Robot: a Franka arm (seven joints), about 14 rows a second.
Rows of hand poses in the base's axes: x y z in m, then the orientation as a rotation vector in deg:
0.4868, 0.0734, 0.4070, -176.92, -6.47, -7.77
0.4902, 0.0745, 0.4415, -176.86, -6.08, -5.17
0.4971, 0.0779, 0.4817, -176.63, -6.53, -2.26
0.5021, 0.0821, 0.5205, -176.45, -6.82, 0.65
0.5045, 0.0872, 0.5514, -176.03, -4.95, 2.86
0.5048, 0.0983, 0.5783, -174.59, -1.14, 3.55
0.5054, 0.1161, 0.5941, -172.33, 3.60, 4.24
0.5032, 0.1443, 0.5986, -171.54, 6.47, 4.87
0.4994, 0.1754, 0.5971, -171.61, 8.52, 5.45
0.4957, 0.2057, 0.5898, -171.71, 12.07, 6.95
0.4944, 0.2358, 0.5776, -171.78, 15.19, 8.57
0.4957, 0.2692, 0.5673, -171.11, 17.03, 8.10
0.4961, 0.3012, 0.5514, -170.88, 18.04, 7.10
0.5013, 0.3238, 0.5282, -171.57, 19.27, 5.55
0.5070, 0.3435, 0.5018, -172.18, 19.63, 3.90
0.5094, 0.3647, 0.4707, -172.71, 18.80, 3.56
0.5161, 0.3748, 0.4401, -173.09, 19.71, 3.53
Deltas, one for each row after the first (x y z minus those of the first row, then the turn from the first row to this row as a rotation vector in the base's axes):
0.0034, 0.0011, 0.0345, 0.12, 1.69, -0.20
0.0103, 0.0045, 0.0747, 0.31, 3.57, 0.15
0.0153, 0.0087, 0.1135, 0.41, 5.46, 0.40
0.0177, 0.0138, 0.1444, 0.87, 6.94, -0.75
0.0180, 0.0249, 0.1713, 2.46, 7.52, -3.14
0.0186, 0.0427, 0.1871, 4.79, 8.16, -6.16
0.0164, 0.0709, 0.1916, 5.55, 8.66, -8.04
0.0126, 0.1020, 0.1901, 5.42, 9.07, -9.40
0.0089, 0.1323, 0.1828, 5.13, 10.11, -11.74
0.0076, 0.1624, 0.1706, 4.80, 11.21, -13.79
0.0089, 0.1958, 0.1603, 5.39, 10.96, -15.03
0.0093, 0.2278, 0.1444, 5.62, 10.32, -15.72
0.0145, 0.2504, 0.1212, 4.93, 9.27, -16.55
0.0202, 0.2701, 0.0948, 4.37, 8.15, -16.80
0.0226, 0.2913, 0.0637, 3.92, 7.89, -16.25
0.0293, 0.3014, 0.0331, 3.47, 7.86, -16.84

